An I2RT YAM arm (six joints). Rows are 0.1 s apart.
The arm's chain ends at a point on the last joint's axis. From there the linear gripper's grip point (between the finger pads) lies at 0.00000 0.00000 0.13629 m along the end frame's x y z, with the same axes.
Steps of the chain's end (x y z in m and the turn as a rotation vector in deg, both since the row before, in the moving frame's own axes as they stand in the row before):
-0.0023, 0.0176, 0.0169, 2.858, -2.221, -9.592
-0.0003, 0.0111, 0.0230, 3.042, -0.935, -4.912
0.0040, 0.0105, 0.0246, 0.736, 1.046, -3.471
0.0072, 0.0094, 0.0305, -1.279, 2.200, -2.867
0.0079, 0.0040, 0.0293, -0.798, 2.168, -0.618
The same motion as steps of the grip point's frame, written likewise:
-0.0081, 0.0113, 0.0166, 2.858, -2.221, -9.592
-0.0028, 0.0040, 0.0228, 3.042, -0.935, -4.912
0.0064, 0.0087, 0.0246, 0.736, 1.046, -3.471
0.0125, 0.0123, 0.0304, -1.279, 2.200, -2.867
0.0131, 0.0059, 0.0292, -0.798, 2.168, -0.618

